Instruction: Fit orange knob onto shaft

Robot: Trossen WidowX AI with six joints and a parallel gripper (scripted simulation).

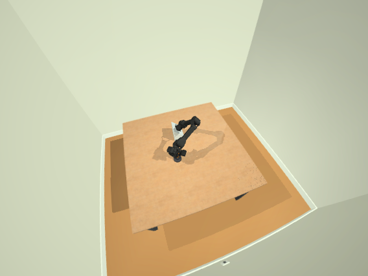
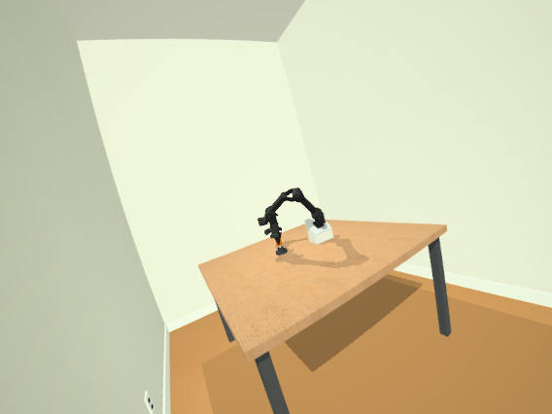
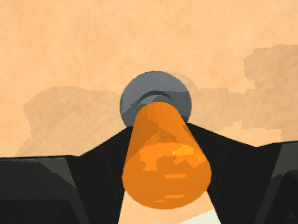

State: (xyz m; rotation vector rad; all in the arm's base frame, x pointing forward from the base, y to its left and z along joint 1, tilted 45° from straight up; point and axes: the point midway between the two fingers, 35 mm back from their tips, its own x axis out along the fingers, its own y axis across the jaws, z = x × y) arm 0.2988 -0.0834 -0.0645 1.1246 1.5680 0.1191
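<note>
My gripper tip is 3 cm below the orange knob. From my gripper tip the other things lie so: pedestal: 4 cm below.
</note>
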